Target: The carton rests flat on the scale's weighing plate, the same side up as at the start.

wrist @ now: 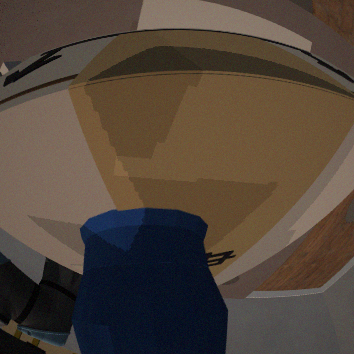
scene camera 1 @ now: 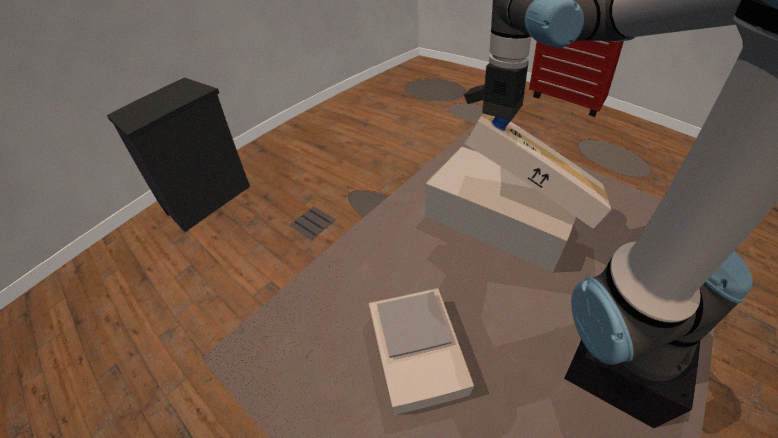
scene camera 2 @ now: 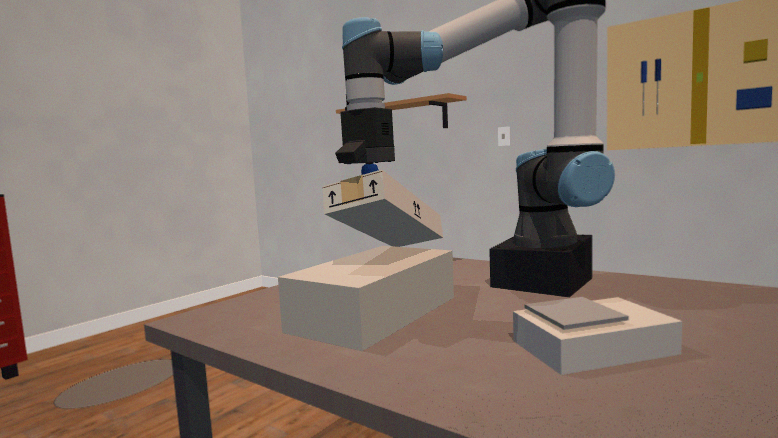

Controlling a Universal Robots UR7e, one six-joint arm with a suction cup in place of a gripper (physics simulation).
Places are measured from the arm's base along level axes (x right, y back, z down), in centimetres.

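Where they show: hand, tool point: (wrist: 160,231) (scene camera 1: 500,129) (scene camera 2: 370,186); arm's base, link origin: (scene camera 2: 545,241).
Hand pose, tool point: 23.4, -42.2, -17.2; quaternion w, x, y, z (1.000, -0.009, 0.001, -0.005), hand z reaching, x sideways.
Things, the pixels of their top centre, and the offset from my tool point, as dx, dy, dz. Level surfaces: height alone.
- scale, top centre: (scene camera 2: 592,307) (scene camera 1: 417,339) -41.0, +3.8, +21.0
- large pale block, top centre: (scene camera 2: 373,262) (scene camera 1: 508,187) +3.0, +3.6, +16.6
- brown table, surface height: dz +27.9
A white carton (scene camera 1: 536,168) (scene camera 2: 383,209) (wrist: 225,125) with tan tape and up arrows hangs from my suction cup (scene camera 1: 500,124) (scene camera 2: 369,169) (wrist: 145,215), which holds its top near one end. The carton is steeply tilted: the held end is high, the far end hangs low. In the scene camera 2 view it is above the large pale block. Its printed arrows point up. The scale (scene camera 1: 430,380) (scene camera 2: 620,348) stands on the table, apart from the carton, with its grey weighing plate (scene camera 1: 414,324) (scene camera 2: 577,312) bare.
The large pale block (scene camera 1: 489,223) (scene camera 2: 321,310) stands on the brown table (scene camera 1: 326,304) (scene camera 2: 462,380) under the carton. The arm's black base (scene camera 1: 626,386) (scene camera 2: 538,269) stands on the table too. A dark cabinet (scene camera 1: 185,157) and a red drawer cabinet (scene camera 1: 574,76) stand beyond the table.
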